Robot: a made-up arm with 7 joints.
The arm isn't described. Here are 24 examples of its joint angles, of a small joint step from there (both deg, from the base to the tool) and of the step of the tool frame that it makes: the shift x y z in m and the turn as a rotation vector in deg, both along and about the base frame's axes.
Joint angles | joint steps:
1: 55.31 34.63 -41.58 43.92 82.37 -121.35 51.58 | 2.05 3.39 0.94 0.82 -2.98 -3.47 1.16
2: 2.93 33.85 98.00 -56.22 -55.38 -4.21 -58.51 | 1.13 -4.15 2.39 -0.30 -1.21 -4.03 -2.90
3: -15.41 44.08 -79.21 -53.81 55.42 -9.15 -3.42 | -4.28 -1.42 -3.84 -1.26 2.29 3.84 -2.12
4: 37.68 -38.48 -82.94 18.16 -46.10 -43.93 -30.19 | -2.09 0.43 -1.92 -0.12 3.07 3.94 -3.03
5: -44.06 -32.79 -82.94 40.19 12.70 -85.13 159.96 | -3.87 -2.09 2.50 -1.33 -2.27 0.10 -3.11
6: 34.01 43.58 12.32 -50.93 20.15 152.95 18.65 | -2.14 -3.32 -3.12 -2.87 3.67 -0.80 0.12
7: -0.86 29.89 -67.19 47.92 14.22 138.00 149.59 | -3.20 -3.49 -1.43 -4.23 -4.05 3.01 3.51
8: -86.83 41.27 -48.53 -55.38 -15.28 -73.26 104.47 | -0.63 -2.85 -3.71 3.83 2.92 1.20 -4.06
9: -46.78 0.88 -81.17 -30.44 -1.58 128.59 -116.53 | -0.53 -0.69 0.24 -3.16 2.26 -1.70 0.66
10: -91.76 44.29 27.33 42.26 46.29 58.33 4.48 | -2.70 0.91 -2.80 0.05 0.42 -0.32 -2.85
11: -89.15 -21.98 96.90 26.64 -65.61 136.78 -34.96 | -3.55 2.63 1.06 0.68 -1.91 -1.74 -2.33
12: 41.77 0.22 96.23 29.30 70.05 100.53 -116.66 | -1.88 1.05 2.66 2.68 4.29 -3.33 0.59
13: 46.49 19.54 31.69 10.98 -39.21 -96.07 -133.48 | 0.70 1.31 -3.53 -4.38 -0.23 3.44 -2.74
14: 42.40 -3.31 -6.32 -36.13 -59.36 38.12 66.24 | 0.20 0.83 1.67 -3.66 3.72 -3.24 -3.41
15: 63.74 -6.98 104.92 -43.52 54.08 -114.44 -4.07 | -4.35 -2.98 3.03 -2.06 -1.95 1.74 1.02
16: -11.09 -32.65 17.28 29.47 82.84 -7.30 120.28 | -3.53 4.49 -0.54 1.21 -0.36 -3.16 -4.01
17: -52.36 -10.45 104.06 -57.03 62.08 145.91 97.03 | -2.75 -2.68 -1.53 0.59 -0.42 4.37 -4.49
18: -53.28 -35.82 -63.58 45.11 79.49 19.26 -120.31 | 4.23 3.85 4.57 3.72 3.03 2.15 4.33
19: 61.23 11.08 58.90 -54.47 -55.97 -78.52 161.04 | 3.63 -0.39 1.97 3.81 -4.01 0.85 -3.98
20: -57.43 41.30 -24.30 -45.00 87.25 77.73 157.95 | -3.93 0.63 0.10 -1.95 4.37 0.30 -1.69
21: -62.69 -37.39 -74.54 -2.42 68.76 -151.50 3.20 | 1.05 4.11 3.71 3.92 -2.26 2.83 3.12
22: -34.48 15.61 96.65 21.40 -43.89 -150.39 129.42 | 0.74 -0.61 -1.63 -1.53 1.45 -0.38 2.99
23: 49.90 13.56 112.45 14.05 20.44 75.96 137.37 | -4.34 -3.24 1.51 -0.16 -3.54 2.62 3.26
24: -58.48 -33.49 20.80 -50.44 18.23 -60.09 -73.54 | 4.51 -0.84 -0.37 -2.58 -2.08 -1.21 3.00
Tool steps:
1: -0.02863 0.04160 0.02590 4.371 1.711 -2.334
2: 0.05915 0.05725 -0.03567 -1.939 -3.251 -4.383
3: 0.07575 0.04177 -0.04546 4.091 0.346 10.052
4: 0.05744 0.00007 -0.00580 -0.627 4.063 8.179
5: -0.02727 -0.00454 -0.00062 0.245 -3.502 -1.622
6: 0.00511 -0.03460 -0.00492 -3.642 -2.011 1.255
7: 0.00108 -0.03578 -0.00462 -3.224 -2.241 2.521
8: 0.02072 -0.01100 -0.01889 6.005 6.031 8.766
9: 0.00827 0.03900 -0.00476 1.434 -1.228 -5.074
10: -0.01573 -0.00154 -0.00783 -2.982 3.039 6.503
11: -0.03672 -0.05068 -0.02525 -2.188 2.614 2.680
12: 0.03239 0.02318 0.03357 -4.371 6.517 1.980
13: -0.04332 -0.05791 0.01016 7.159 -3.508 1.155
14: -0.05045 0.02150 0.00520 -2.379 -1.099 -7.759
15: 0.04428 -0.00467 0.07214 -5.285 -2.656 1.607
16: -0.01342 -0.04357 0.00320 -4.397 3.435 3.992
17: 0.03226 0.00329 -0.01049 3.759 -4.866 11.760
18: -0.02599 -0.01555 -0.01418 -0.747 3.588 -4.377
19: 0.01768 -0.02712 0.00066 -1.926 -2.164 3.114
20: -0.01552 0.00338 0.01214 -0.317 -2.886 4.183
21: 0.02080 -0.05391 -0.05094 -2.759 -1.934 -0.601
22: 0.00092 -0.00202 0.00387 -3.105 -3.087 0.391
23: -0.01727 0.00674 -0.02365 -1.047 -5.921 0.285
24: -0.00159 0.07004 0.01011 5.201 2.103 -6.992
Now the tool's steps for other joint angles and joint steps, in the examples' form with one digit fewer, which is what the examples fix.
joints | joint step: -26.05 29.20 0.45 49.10 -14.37 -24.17 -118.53 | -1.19 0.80 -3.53 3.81 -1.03 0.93 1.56
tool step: 0.0170 0.0474 -0.0206 -0.40 2.18 6.74
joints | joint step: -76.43 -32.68 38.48 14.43 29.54 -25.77 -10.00 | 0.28 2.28 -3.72 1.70 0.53 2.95 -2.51
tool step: 0.0748 -0.0338 0.0447 -7.74 -2.48 7.11
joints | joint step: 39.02 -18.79 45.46 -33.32 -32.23 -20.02 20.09 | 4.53 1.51 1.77 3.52 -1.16 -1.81 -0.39
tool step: 0.0498 0.0191 0.0426 1.43 3.92 -4.30
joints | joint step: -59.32 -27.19 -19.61 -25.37 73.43 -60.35 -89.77 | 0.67 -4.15 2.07 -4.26 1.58 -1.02 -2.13
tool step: -0.0435 0.0918 -0.0227 4.86 1.59 -7.05
